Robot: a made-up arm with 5 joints. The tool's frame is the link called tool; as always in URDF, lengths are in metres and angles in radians.
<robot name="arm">
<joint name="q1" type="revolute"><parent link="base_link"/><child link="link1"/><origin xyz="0 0 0.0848" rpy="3.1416 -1.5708 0"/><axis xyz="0 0 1"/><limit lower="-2.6" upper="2.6"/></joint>
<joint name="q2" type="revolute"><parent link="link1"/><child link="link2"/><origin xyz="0.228 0.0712 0.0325" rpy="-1.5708 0 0"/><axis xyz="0 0 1"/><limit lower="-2.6" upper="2.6"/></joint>
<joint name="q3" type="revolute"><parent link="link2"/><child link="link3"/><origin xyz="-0.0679 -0.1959 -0.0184" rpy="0 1.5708 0"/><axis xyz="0 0 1"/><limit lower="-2.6" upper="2.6"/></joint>
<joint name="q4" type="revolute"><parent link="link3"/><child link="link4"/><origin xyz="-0.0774 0.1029 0.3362" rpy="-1.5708 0 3.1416"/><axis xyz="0 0 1"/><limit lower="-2.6" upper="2.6"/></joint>
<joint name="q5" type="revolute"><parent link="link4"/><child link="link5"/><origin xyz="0.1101 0.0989 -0.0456" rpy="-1.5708 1.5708 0"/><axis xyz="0 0 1"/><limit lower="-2.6" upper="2.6"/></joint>
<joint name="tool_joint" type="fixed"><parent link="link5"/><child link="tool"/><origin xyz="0.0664 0.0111 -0.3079" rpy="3.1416 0 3.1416"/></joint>
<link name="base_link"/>
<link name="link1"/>
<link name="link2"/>
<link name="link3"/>
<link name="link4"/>
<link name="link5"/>
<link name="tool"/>
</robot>
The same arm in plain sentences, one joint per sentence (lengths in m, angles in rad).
The arm has five revolute joints in a row. What follows holds with every joint at zero, and every direction is one of the base frame's.
Joint 1 sits 0.0848 m along +z from the base frame's origin and rotates about +x, from -2.6 to 2.6 rad.
Joint 2 sits 0.0325 m along +x and 0.0712 m along -y and 0.228 m along +z from joint 1 and rotates about -y, from -2.6 to 2.6 rad.
Joint 3 sits 0.1959 m along +x and 0.0184 m along +y and 0.0679 m along -z from joint 2 and rotates about +z, from -2.6 to 2.6 rad.
Joint 4 sits 0.1029 m along -x and 0.0774 m along -y and 0.3362 m along +z from joint 3 and rotates about +x, from -2.6 to 2.6 rad.
Joint 5 sits 0.0456 m along -x and 0.1101 m along -y and 0.0989 m along -z from joint 4 and rotates about -z, from -2.6 to 2.6 rad.
The tool frame, which is the frame that the pose is given for, sits 0.0664 m along -x and 0.0111 m along +y and 0.3079 m along +z from joint 5; its axes are the base frame's turned by roll 0, pitch 0 and yaw 0 rad (as in URDF: about the fixed x, then y, then z).

